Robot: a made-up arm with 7 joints.
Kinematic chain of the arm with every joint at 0, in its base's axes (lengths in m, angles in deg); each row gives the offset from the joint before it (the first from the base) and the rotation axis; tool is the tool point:
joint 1: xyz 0 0 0.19 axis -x
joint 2: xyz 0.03 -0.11 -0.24 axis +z
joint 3: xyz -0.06 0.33 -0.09 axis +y
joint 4: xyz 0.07 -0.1 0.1 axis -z
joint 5: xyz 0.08 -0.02 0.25 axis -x
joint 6: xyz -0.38 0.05 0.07 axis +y
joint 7: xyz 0.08 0 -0.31 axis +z
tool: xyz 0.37 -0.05 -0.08
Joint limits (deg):
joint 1: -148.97..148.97
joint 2: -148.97..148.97
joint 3: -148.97..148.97
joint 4: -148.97..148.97
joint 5: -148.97..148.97
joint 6: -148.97..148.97
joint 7: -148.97..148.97
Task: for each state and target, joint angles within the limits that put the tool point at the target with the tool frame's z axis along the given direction. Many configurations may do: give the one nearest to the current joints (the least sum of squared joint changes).
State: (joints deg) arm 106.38 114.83 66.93 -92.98 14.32 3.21 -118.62
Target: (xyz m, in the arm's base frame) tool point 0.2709 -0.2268 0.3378 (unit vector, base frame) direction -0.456 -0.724 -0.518
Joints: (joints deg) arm 120.00 131.31 90.83 -66.88 -23.71 -2.16 -131.24
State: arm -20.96 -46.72 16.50 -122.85 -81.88 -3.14 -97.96
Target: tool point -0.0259 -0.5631 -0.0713 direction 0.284 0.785 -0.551
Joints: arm -6.42 -39.52 42.74 -131.49 -132.78 22.37 -108.29
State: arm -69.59 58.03 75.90 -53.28 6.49 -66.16 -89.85
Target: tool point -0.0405 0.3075 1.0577 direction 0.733 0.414 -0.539
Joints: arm -123.81 73.63 91.99 -91.34 4.99 -116.37 -83.13
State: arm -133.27 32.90 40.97 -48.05 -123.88 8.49 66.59
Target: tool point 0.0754 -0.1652 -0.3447 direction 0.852 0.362 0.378
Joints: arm -134.83 -10.69 25.60 -78.81 -96.84 20.94 107.50
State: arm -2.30 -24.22 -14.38 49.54 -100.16 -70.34 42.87
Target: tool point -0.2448 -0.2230 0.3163 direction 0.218 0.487 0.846
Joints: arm -51.00 -44.23 15.14 53.64 -101.68 -93.86 43.23
